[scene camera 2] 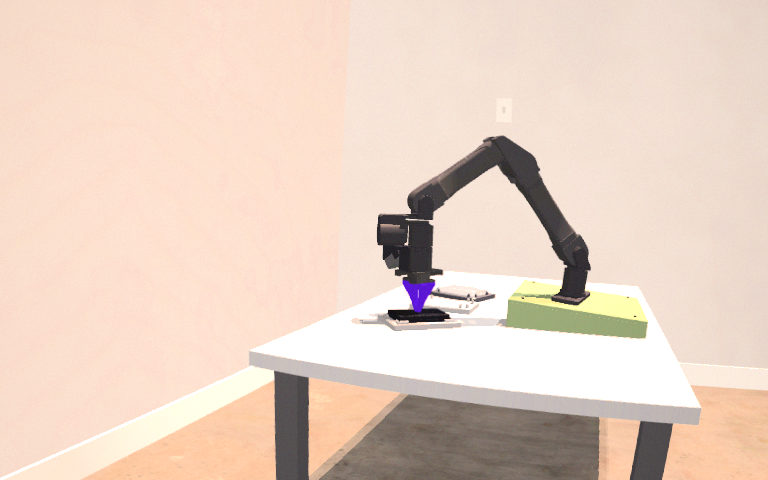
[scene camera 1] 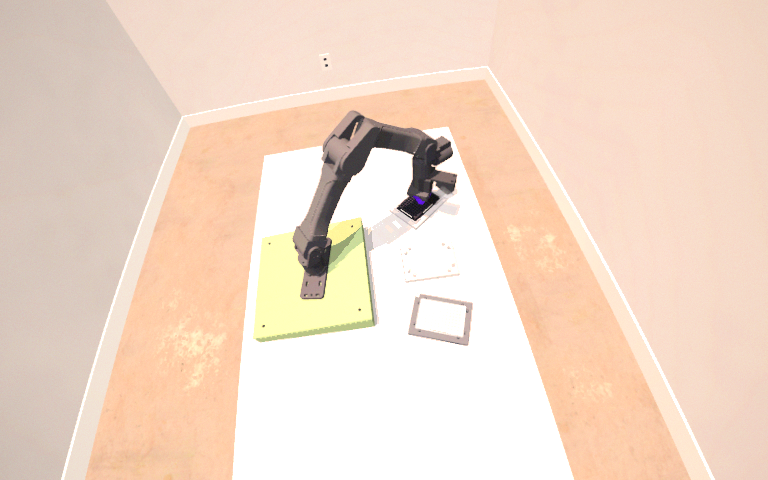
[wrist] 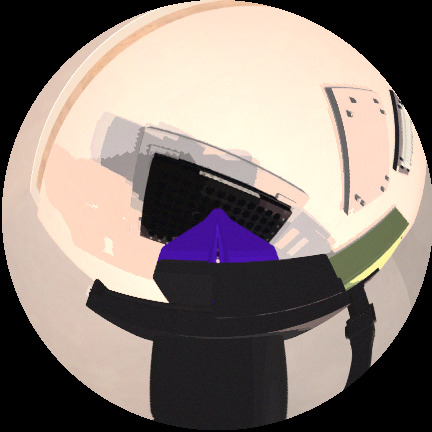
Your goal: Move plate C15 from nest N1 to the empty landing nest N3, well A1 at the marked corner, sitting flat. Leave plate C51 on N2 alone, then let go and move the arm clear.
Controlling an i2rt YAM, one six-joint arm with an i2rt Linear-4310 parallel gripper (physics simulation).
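Note:
A black well plate (scene camera 1: pixel 408 209) (scene camera 2: pixel 399 316) (wrist: pixel 175 195), taken as C15, sits on a pale nest (scene camera 1: pixel 416 224) (scene camera 2: pixel 421 326) (wrist: pixel 270 187). My gripper (scene camera 1: pixel 420 201) (scene camera 2: pixel 417 310) (wrist: pixel 217 214) is shut, its purple fingers together with nothing between them. The tips are at the top of the black plate, over its middle; whether they touch it is unclear. An empty white nest with small corner pegs (scene camera 1: pixel 427 263) (wrist: pixel 365 145) lies beside it. A white plate (scene camera 1: pixel 441 318) (wrist: pixel 406 140), taken as C51, sits in the grey nest (scene camera 1: pixel 412 325) (wrist: pixel 396 140). Labels and the A1 mark are unreadable.
The arm stands on a yellow-green base block (scene camera 1: pixel 339 294) (scene camera 2: pixel 589 322) (wrist: pixel 372 250) beside the nests. The white table (scene camera 1: pixel 396 407) (scene camera 2: pixel 481 362) carries everything. A wall (scene camera 2: pixel 169 169) rises beyond the table edge on the nest side.

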